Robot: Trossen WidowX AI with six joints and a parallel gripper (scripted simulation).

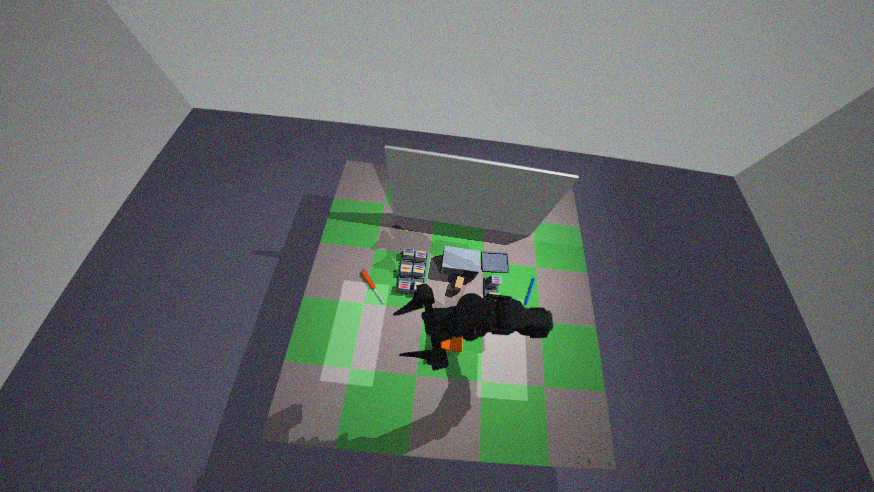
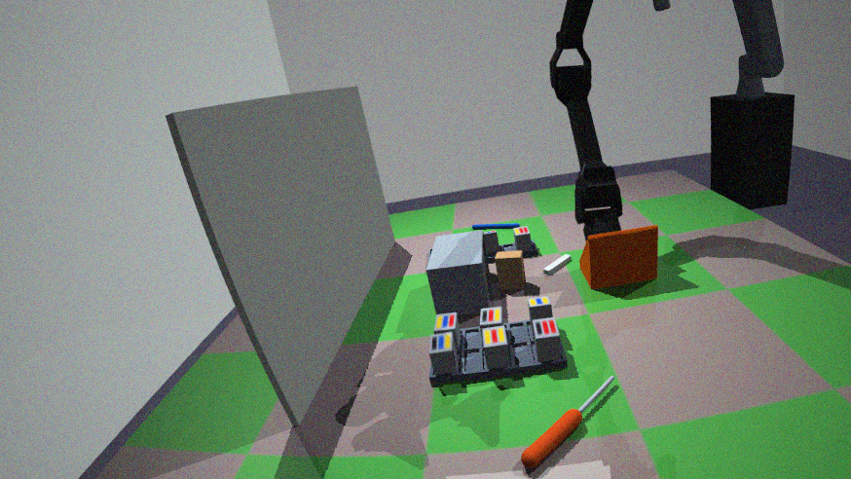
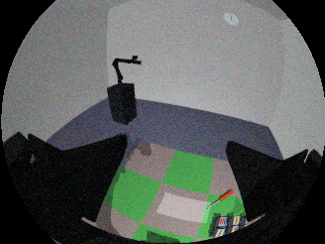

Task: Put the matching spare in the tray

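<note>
Right now the grey mounted unit is 45 cm below my gripper tip, 39 cm ahead of it and 18 cm to the right of it. The rest, counted from my gripper tip: spare (46 cm below, 35 cm to the right, 25 cm ahead); small white piece (50 cm below, 25 cm to the right, 19 cm ahead); tan piece (47 cm below, 29 cm ahead, 19 cm to the right).
</note>
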